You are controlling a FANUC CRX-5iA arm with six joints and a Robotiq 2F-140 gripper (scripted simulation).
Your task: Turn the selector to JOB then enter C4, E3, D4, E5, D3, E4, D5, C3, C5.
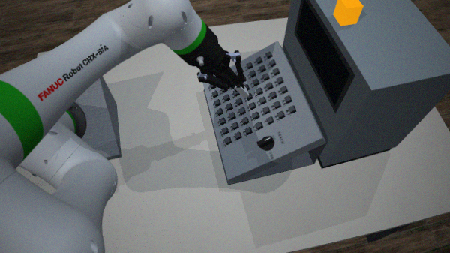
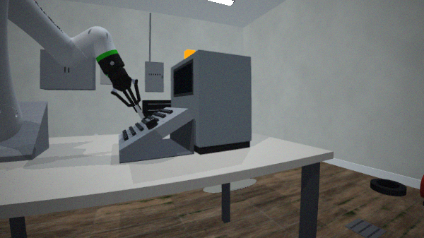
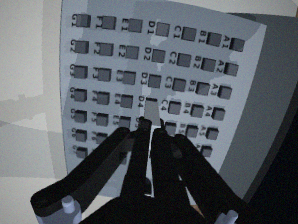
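Now: the selector knob 6 cm ahead of my hand, 15 cm to the right of it and 4 cm below it. Also, from my hand: grey keypad: 6 cm ahead, 4 cm to the right, 9 cm below.
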